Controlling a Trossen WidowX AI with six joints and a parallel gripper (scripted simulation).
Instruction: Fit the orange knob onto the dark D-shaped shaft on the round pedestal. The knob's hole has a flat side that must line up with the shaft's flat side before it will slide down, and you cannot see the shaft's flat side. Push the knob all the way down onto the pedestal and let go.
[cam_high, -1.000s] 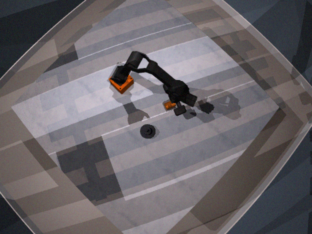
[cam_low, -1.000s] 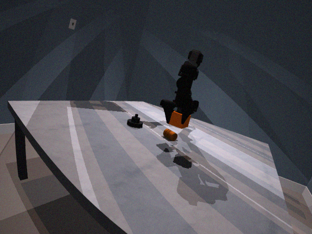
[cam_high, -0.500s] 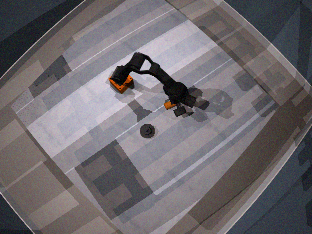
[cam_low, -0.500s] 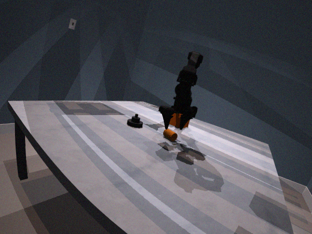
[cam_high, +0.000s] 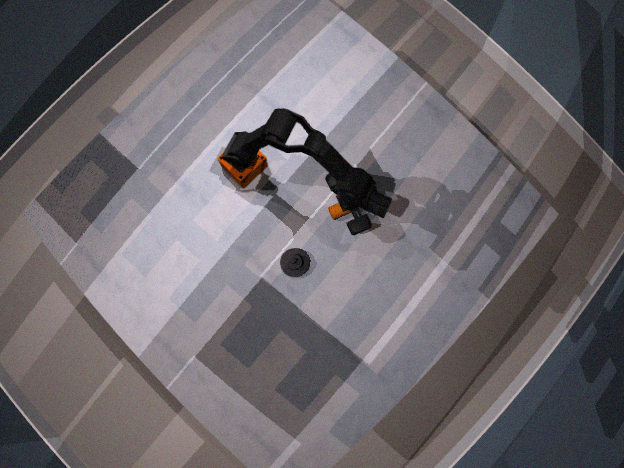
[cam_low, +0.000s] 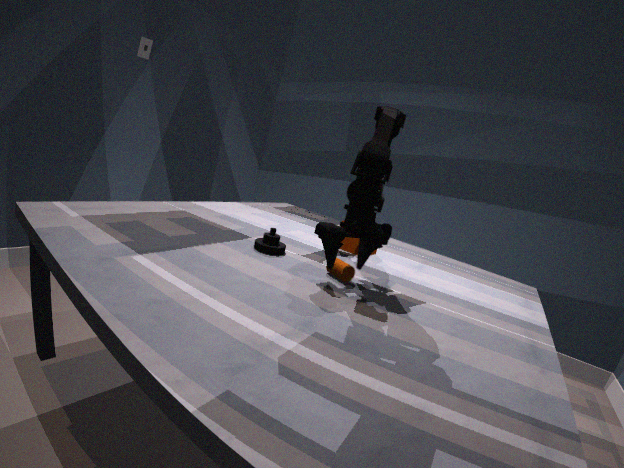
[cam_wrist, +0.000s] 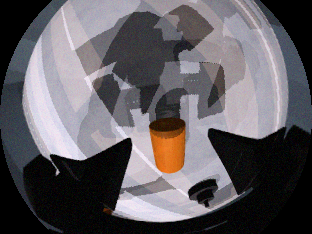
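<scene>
Right now the orange knob is 1 cm to the right of my gripper tip, 1 cm below it and 1 cm behind it. Also, from my gripper tip: dark round pedestal 22 cm to the right, 1 cm behind.
</scene>
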